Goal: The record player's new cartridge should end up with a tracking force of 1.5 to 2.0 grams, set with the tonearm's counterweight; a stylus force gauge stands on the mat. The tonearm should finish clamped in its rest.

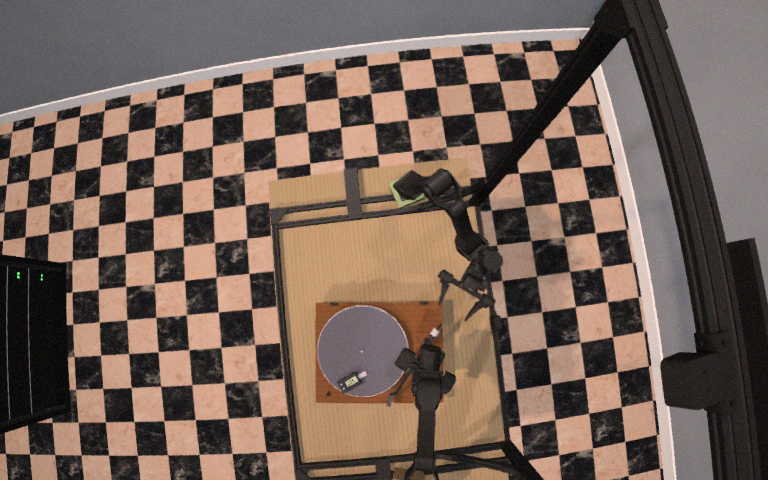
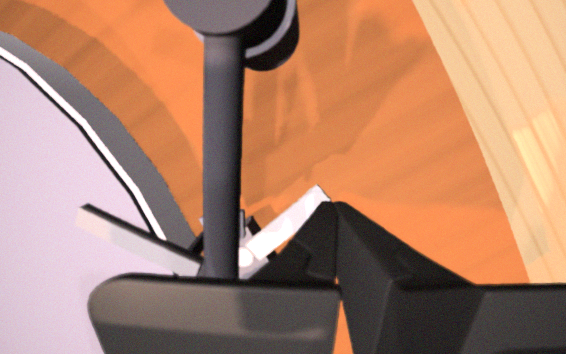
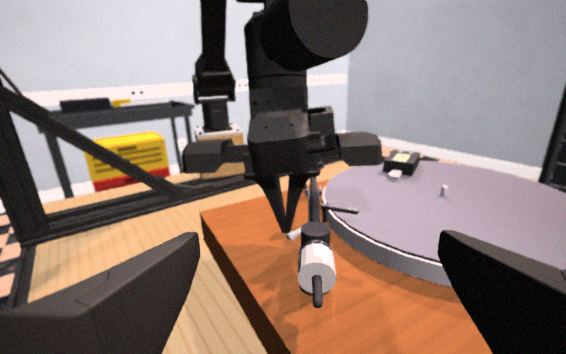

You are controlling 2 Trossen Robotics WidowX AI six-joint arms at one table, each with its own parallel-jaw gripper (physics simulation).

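Pixels of known places: left gripper, fingertip midpoint: (image 2: 331, 213) (image 3: 286, 231); right gripper, fingertip midpoint: (image 1: 452, 313) (image 3: 316, 242); left arm's base, link origin: (image 3: 217, 129); right arm's base, link origin: (image 1: 406, 190).
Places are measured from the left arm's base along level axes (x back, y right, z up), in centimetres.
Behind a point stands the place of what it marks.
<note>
The record player (image 1: 419, 316) @[x -58.0, y -5.4, z -5.4 cm] (image 3: 400, 320) @[x -55.9, y -5.9, z -5.4 cm] has a grey platter (image 1: 362, 333) @[x -49.6, y -23.0, z -2.8 cm] (image 2: 50, 165) @[x -48.3, y -10.0, z -2.8 cm] (image 3: 500, 200) @[x -47.6, y -26.9, z -2.8 cm]. The dark tonearm tube (image 2: 222, 150) @[x -46.8, y -2.9, z 0.0 cm] (image 3: 314, 202) @[x -44.7, y -4.0, z 0.0 cm] runs beside it, with the white counterweight (image 1: 434, 332) @[x -53.9, y -0.3, z 0.7 cm] (image 3: 317, 270) @[x -54.7, y 0.5, z 0.2 cm] at its rear. My left gripper (image 2: 331, 213) @[x -43.2, y -1.3, z -3.7 cm] (image 3: 286, 231) @[x -43.2, y -1.3, z -3.7 cm] is shut, its tips low beside a white lever (image 2: 290, 225) @[x -43.2, y -2.8, z -3.8 cm] (image 3: 294, 233) @[x -43.9, y -2.0, z -3.6 cm] and near the tube. My right gripper (image 1: 454, 310) @[x -60.8, y 3.4, z 6.7 cm] (image 3: 316, 242) @[x -60.8, y 3.4, z 6.7 cm] is open and empty, facing the counterweight from behind. The stylus force gauge (image 1: 351, 382) @[x -33.6, y -23.8, z -0.8 cm] (image 3: 401, 161) @[x -35.7, y -22.3, z -0.7 cm] lies on the platter; its reading is illegible. The cartridge and rest clamp are too hidden to judge.
A grey bar (image 2: 135, 240) @[x -45.3, y -6.5, z -0.9 cm] (image 3: 341, 208) @[x -45.5, y -6.6, z -0.9 cm] reaches over the platter edge. A short spindle (image 1: 361, 351) @[x -43.9, y -22.3, z -1.6 cm] (image 3: 444, 190) @[x -44.1, y -21.9, z -2.0 cm] stands at the platter's centre. A dark frame surrounds the wooden table (image 1: 351, 254) @[x -75.5, y -32.1, z -11.9 cm] (image 3: 75, 275) @[x -30.0, y 23.7, z -11.9 cm]. A green item (image 1: 403, 198) @[x -97.5, y -16.9, z -7.6 cm] shows beneath the right arm's base. A yellow box (image 3: 127, 155) stands behind.
</note>
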